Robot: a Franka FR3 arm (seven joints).
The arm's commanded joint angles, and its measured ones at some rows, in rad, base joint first. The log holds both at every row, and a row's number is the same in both.
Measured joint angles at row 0:
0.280, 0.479, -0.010, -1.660, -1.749, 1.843, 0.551
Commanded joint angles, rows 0 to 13:
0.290, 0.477, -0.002, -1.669, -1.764, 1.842, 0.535
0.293, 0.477, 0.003, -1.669, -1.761, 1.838, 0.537
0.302, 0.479, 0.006, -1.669, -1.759, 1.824, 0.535
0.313, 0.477, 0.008, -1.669, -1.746, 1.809, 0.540
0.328, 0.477, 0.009, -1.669, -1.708, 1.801, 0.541
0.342, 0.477, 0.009, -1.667, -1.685, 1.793, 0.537
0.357, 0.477, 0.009, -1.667, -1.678, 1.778, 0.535
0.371, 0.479, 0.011, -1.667, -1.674, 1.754, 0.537
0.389, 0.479, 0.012, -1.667, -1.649, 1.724, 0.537
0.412, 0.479, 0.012, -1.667, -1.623, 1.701, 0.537
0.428, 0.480, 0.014, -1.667, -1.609, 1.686, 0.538
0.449, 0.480, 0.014, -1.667, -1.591, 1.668, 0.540
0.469, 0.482, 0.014, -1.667, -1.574, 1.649, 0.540
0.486, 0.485, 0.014, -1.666, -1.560, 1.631, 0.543
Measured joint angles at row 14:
0.440, 0.477, 0.005, -1.664, -1.610, 1.645, 0.553
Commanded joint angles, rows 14 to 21:
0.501, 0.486, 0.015, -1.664, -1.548, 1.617, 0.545
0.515, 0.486, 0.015, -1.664, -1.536, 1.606, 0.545
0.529, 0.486, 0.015, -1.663, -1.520, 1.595, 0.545
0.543, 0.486, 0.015, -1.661, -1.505, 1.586, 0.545
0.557, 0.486, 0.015, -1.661, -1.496, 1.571, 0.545
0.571, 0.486, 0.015, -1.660, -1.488, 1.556, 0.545
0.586, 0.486, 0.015, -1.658, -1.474, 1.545, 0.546
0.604, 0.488, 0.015, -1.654, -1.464, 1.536, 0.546
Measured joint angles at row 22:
0.559, 0.475, 0.007, -1.662, -1.521, 1.537, 0.553
